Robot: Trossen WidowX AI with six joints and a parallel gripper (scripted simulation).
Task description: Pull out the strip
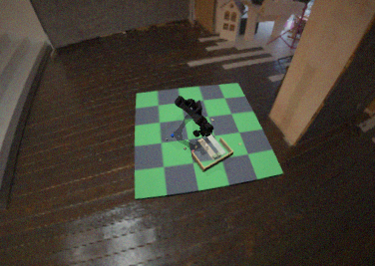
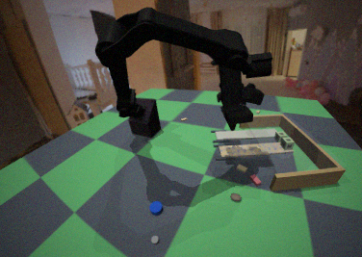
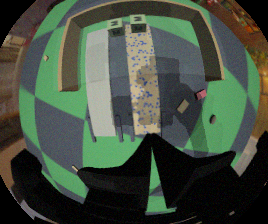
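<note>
The red block is 90 mm ahead of my gripper tip, 100 mm to the right of it and 80 mm below it. From my gripper tip the other things lie so: brown pebble (50 mm ahead, 170 mm to the right, 80 mm below); then grey disc (70 mm behind, 340 mm to the right, 80 mm below); then blue disc (110 mm behind, 280 mm to the right, 80 mm below).
</note>
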